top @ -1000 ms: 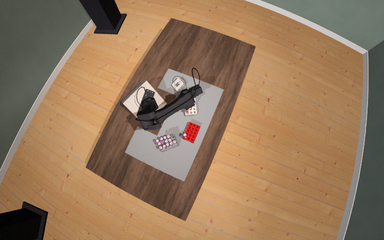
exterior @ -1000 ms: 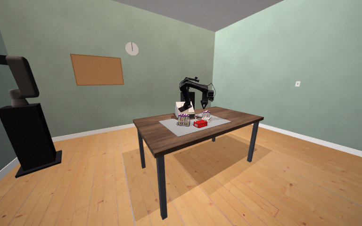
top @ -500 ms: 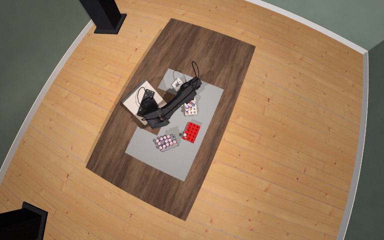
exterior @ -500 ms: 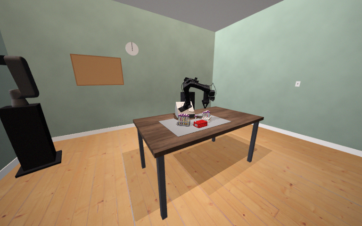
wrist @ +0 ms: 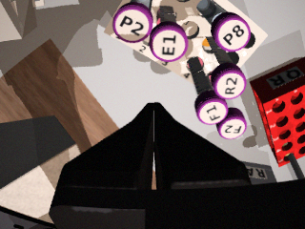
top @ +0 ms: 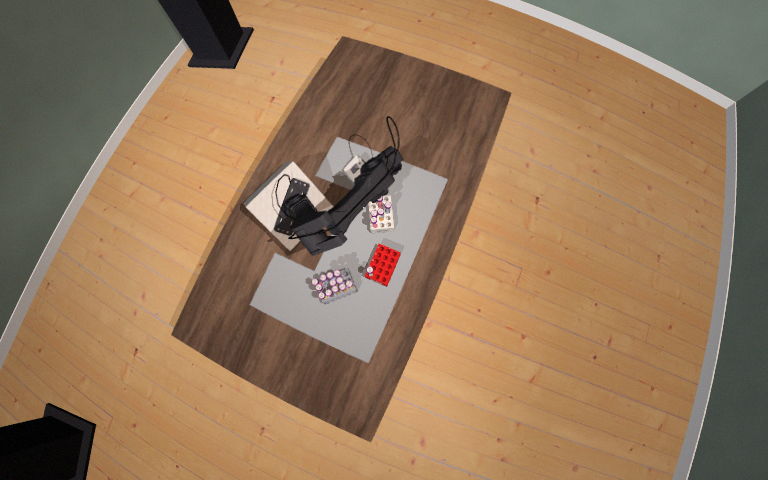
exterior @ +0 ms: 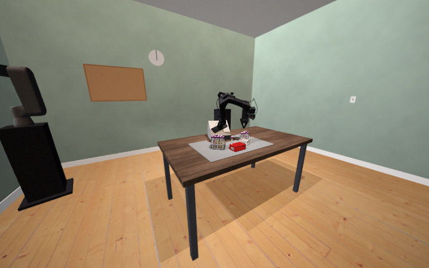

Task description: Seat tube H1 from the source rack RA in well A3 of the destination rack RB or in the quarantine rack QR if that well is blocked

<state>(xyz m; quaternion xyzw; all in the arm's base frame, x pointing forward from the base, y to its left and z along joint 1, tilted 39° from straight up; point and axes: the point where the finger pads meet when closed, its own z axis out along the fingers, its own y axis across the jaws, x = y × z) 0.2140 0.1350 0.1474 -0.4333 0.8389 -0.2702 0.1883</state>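
My hand is 140 mm to the right of the DONE button box, 120 mm above it and 100 mm past it. Also, from my hand: tube H1 (250 mm to the right, 100 mm below, 40 mm ahead); then red rack QR (200 mm to the right, 140 mm below, 70 mm ahead); then white rack RB (140 mm below, 30 mm ahead, 10 mm to the right).
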